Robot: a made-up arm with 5 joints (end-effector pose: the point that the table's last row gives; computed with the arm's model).
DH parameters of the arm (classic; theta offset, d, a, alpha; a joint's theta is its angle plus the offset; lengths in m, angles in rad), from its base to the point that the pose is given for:
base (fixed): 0.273 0 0.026 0
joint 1: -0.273 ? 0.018 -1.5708
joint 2: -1.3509 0 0.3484 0
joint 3: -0.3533 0 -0.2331 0
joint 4: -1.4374 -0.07 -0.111 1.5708
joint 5: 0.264 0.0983 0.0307 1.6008
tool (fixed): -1.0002 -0.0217 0 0
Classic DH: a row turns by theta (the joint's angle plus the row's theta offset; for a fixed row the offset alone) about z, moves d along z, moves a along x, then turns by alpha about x.
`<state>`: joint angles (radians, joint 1 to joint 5).
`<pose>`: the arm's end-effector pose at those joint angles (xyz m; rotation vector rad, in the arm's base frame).
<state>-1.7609 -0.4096 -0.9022 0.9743 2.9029</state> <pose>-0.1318 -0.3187 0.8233 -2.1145 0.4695 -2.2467</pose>
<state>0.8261 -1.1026 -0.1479 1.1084 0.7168</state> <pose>0.1185 0.0606 0.6528 0.7179 -1.7751 1.5067</pose>
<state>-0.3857 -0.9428 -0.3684 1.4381 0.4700</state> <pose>0.1127 -0.0646 0.6778 -0.0135 -1.5017 0.7584</pose>
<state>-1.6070 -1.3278 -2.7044 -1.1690 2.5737</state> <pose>-0.0379 0.5209 0.6577 -0.9886 0.9756 -1.2038</pose>
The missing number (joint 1, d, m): 0.557
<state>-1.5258 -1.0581 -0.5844 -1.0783 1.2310</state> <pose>-0.0168 0.0965 0.9810 1.8343 0.9966 -0.6703</pose>
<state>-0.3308 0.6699 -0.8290 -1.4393 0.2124</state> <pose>0.4408 -0.1745 0.6495 1.1660 2.3054 -1.5622</pose>
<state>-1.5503 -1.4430 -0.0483 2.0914 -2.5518</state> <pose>-0.0831 0.0427 0.5418 -1.6303 1.9296 -1.6408</pose>
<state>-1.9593 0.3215 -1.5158 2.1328 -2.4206</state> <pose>-0.2294 -0.3307 0.6523 -1.1041 2.6103 -1.2954</pose>
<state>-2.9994 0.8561 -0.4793 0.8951 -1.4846</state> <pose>-0.1834 0.0695 0.3905 -0.6371 -2.6236 -0.2932</pose>
